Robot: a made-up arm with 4 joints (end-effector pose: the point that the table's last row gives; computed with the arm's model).
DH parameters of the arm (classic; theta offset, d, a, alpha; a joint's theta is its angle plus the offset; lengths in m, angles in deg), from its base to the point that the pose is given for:
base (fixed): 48 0 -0.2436 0
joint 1: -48 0.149 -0.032 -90
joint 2: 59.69 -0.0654 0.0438 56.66
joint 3: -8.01 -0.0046 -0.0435 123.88
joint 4: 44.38 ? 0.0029 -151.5
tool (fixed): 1.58 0.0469 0 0
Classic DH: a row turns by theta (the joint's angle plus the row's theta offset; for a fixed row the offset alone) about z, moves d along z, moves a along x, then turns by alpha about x.
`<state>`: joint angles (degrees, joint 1 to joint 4).
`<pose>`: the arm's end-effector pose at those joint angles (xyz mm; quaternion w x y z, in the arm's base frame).
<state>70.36 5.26 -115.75 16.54</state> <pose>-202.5 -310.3 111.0 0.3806 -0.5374 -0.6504 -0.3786</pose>
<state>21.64 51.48 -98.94 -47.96</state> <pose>-233.4 -247.4 224.8 0.3577 -0.8803 0.2789 -0.1389</pose>
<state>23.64 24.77 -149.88 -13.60</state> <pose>-291.1 -230.1 87.2 0.1317 -0.7682 -0.2700 -0.5653</pose>
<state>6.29 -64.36 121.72 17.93</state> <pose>-16.3 -275.7 121.1 0.7439 -0.0632 -0.2416 0.6199</pose>
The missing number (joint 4, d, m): 0.1586
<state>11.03 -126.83 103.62 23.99</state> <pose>-88.9 -312.3 281.5 0.5144 -0.2556 -0.7398 0.3503</pose>
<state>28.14 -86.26 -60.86 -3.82</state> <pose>-191.5 -291.8 67.4 0.5978 -0.2141 -0.4377 -0.6366</pose>
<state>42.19 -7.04 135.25 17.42</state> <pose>-88.6 -229.7 -16.6 0.4666 0.2097 0.2788 0.8127</pose>
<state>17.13 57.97 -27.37 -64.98</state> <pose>-133.7 -331.9 192.7 0.2818 -0.5188 0.7375 0.3278</pose>
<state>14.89 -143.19 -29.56 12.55</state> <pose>-144.7 -317.1 78.2 0.2649 0.0581 -0.6824 -0.6788</pose>
